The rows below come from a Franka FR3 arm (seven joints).
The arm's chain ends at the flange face. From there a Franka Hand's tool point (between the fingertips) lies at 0.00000 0.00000 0.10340 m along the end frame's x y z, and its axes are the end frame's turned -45 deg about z.
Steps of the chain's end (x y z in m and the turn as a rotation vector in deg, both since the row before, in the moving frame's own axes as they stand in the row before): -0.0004 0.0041 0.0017 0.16 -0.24 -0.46; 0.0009 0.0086 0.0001 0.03 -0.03 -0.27; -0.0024 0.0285 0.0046 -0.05 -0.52 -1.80; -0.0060 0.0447 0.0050 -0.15 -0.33 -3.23; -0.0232 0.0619 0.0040 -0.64 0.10 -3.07; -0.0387 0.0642 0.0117 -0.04 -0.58 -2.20
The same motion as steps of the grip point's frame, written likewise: -0.0033 0.0021 0.0017 0.28 -0.06 -0.46; -0.0054 0.0066 0.0001 0.04 0.00 -0.27; -0.0226 0.0179 0.0046 0.33 -0.40 -1.80; -0.0365 0.0272 0.0050 0.13 -0.34 -3.23; -0.0608 0.0283 0.0040 -0.52 -0.38 -3.07; -0.0736 0.0174 0.0117 0.38 -0.44 -2.20
